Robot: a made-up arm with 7 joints. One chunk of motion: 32 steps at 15 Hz.
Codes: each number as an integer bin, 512 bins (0 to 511) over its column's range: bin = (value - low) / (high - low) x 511, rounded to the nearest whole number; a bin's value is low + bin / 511 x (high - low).
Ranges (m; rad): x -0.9..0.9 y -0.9..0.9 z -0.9..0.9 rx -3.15..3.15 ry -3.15..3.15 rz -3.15..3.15
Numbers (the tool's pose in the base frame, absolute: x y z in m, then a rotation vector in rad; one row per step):
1: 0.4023 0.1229 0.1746 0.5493 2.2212 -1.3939
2: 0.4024 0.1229 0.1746 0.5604 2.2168 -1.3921
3: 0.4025 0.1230 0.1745 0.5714 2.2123 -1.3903
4: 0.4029 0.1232 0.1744 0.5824 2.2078 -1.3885
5: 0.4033 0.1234 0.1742 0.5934 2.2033 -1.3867
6: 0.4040 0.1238 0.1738 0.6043 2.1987 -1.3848
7: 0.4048 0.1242 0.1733 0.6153 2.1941 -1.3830
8: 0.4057 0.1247 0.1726 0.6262 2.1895 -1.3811
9: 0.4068 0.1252 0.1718 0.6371 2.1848 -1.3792
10: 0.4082 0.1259 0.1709 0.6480 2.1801 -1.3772
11: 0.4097 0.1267 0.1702 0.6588 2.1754 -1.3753
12: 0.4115 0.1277 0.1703 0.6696 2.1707 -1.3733
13: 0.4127 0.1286 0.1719 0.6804 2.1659 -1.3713
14: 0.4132 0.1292 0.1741 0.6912 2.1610 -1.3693
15: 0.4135 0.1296 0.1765 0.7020 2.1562 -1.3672
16: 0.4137 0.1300 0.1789 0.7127 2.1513 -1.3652
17: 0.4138 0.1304 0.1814 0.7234 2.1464 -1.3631
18: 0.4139 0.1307 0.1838 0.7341 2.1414 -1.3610
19: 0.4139 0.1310 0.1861 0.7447 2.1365 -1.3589
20: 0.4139 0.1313 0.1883 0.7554 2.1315 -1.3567
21: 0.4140 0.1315 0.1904 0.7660 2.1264 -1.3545
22: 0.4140 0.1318 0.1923 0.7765 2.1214 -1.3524
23: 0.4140 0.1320 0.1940 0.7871 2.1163 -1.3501
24: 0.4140 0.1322 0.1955 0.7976 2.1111 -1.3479
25: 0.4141 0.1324 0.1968 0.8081 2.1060 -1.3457
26: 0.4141 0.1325 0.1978 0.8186 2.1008 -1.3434
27: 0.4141 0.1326 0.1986 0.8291 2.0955 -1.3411
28: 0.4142 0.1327 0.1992 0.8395 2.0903 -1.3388
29: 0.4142 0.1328 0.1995 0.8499 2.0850 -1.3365
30: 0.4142 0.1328 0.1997 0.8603 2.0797 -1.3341
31: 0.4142 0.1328 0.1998 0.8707 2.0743 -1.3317
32: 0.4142 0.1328 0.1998 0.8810 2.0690 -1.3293
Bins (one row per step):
1: 370 290 305 300 436 142
2: 370 290 305 301 435 143
3: 370 290 305 302 435 143
4: 370 290 305 303 435 143
5: 370 291 305 304 434 143
6: 370 291 305 305 434 143
7: 370 291 305 305 433 143
8: 371 291 304 306 433 143
9: 371 291 304 307 433 144
10: 371 291 304 308 432 144
11: 372 291 304 309 432 144
12: 372 292 304 310 432 144
13: 373 292 304 311 431 144
14: 373 292 305 312 431 144
15: 373 292 306 312 430 145
16: 373 292 306 313 430 145
17: 373 293 307 314 430 145
18: 373 293 308 315 429 145
19: 373 293 308 316 429 145
20: 373 293 309 317 428 145
21: 373 293 310 318 428 146
22: 373 293 310 318 428 146
23: 373 293 311 319 427 146
24: 373 293 311 320 427 146
25: 373 293 311 321 426 146
26: 373 293 312 322 426 147
27: 373 293 312 323 425 147
28: 373 293 312 324 425 147
29: 373 293 312 324 425 147
30: 373 293 312 325 424 147
31: 373 293 312 326 424 147
32: 373 293 312 327 423 148

